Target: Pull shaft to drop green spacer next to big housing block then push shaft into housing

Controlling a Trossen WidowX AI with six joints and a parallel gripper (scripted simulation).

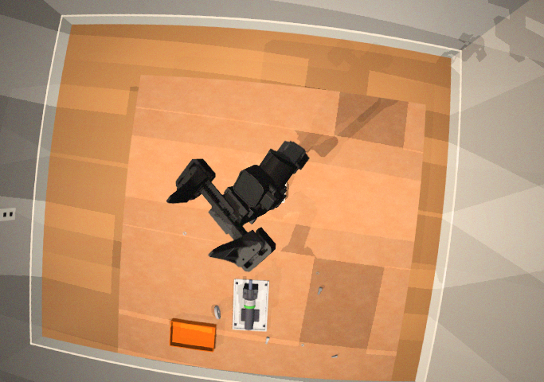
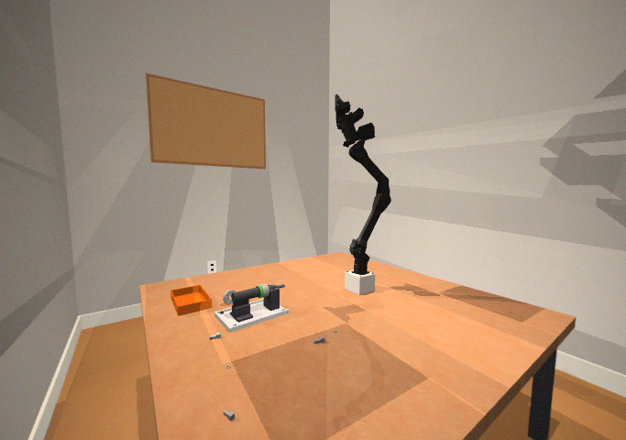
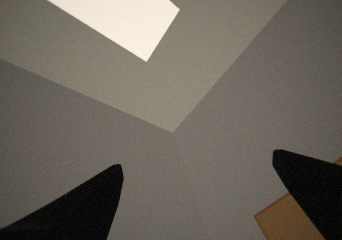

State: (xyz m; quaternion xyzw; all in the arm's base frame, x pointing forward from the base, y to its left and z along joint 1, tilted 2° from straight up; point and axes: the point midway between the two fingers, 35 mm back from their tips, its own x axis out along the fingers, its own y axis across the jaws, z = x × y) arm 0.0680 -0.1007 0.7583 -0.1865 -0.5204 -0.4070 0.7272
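My gripper tip is 38 cm short of the dark shaft, 1 cm to the left of it and 79 cm above it. The rest, counted from my gripper tip: grey spacer 40 cm ahead, 1 cm to the right, 79 cm below; then orange tray 58 cm ahead, 29 cm to the right, 86 cm below; then green spacer 42 cm ahead, 1 cm to the right, 79 cm below.
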